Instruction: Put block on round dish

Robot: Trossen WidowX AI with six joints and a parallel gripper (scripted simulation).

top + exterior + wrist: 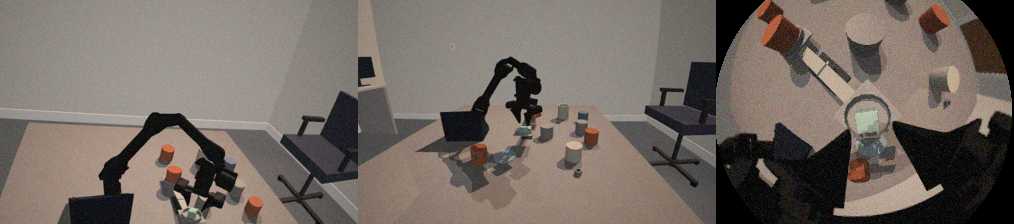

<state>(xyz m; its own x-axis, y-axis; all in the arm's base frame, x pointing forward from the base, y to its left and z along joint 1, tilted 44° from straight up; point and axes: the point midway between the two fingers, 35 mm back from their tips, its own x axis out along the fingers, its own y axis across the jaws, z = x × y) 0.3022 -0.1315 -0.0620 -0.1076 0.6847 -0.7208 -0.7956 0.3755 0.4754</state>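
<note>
The pale green block lies 30 mm below my gripper tip. From my gripper tip the other things lie so: balance beam: 130 mm to the left, 80 mm below; then balance: 130 mm to the left, 90 mm below, 10 mm ahead; then round pale dish: 110 mm below, 100 mm to the right, 80 mm behind.
</note>
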